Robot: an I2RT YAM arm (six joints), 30 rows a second.
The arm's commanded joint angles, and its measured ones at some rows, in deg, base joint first. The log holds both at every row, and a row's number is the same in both.
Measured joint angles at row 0: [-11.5 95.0 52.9 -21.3 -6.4 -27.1]
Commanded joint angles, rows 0 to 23: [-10.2 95.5 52.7 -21.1 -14.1 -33.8]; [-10.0 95.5 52.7 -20.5 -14.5 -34.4]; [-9.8 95.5 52.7 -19.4 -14.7 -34.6]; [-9.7 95.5 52.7 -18.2 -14.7 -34.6]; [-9.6 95.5 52.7 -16.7 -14.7 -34.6]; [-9.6 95.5 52.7 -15.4 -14.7 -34.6]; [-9.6 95.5 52.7 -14.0 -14.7 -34.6]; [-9.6 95.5 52.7 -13.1 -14.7 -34.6]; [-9.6 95.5 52.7 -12.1 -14.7 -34.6]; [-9.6 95.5 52.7 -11.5 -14.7 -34.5]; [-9.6 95.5 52.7 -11.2 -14.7 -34.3]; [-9.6 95.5 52.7 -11.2 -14.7 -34.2]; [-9.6 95.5 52.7 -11.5 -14.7 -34.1]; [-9.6 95.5 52.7 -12.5 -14.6 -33.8]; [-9.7 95.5 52.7 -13.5 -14.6 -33.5]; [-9.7 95.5 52.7 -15.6 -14.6 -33.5]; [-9.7 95.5 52.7 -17.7 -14.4 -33.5]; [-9.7 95.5 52.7 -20.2 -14.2 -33.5]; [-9.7 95.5 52.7 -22.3 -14.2 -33.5]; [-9.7 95.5 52.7 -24.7 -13.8 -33.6]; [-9.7 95.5 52.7 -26.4 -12.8 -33.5]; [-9.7 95.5 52.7 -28.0 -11.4 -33.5]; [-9.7 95.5 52.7 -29.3 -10.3 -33.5]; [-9.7 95.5 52.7 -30.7 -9.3 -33.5]
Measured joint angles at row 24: [-9.9 95.0 52.7 -28.6 -11.8 -33.6]
